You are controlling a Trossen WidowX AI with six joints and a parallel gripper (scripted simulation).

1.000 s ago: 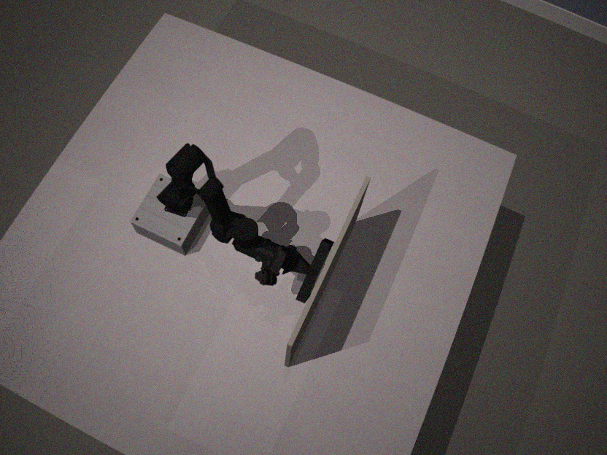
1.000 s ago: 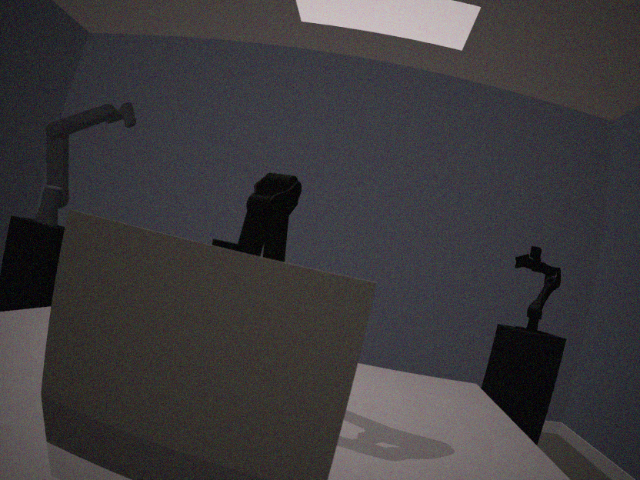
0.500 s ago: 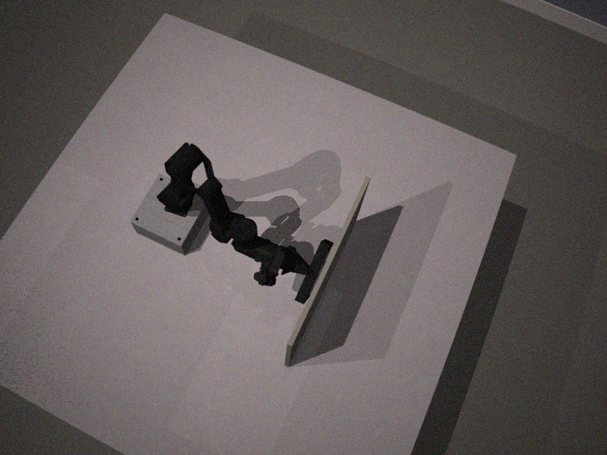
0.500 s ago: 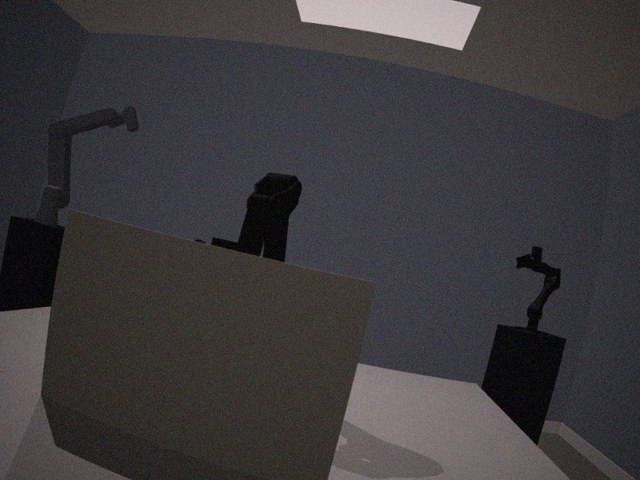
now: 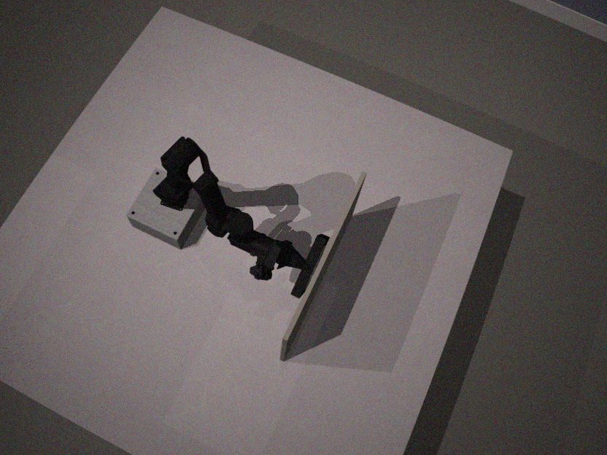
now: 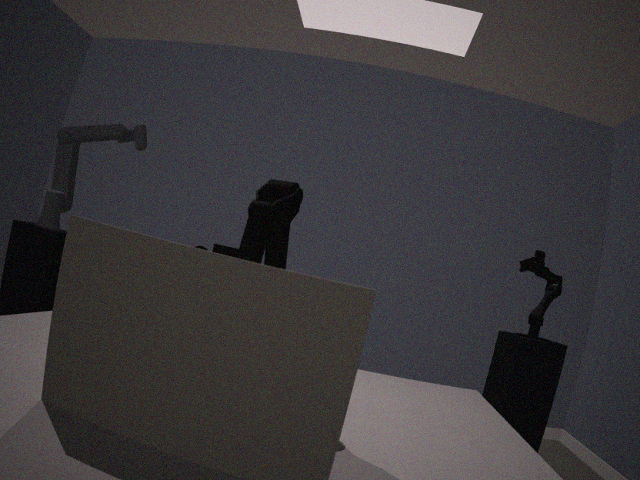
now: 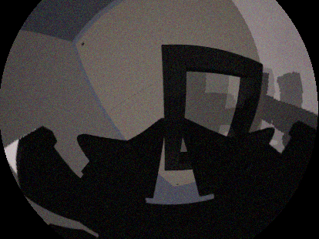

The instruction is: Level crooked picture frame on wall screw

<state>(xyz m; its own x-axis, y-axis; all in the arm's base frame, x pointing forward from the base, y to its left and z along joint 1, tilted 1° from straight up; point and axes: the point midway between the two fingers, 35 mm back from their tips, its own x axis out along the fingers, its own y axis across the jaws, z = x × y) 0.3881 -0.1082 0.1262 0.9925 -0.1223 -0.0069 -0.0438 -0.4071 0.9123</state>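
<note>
The picture frame lies 5 cm below my gripper tip, 2 cm to the left of it and 1 cm ahead of it. Also, from my gripper tip: beige wall panel (6 cm below, 2 cm to the left, 2 cm ahead).
</note>
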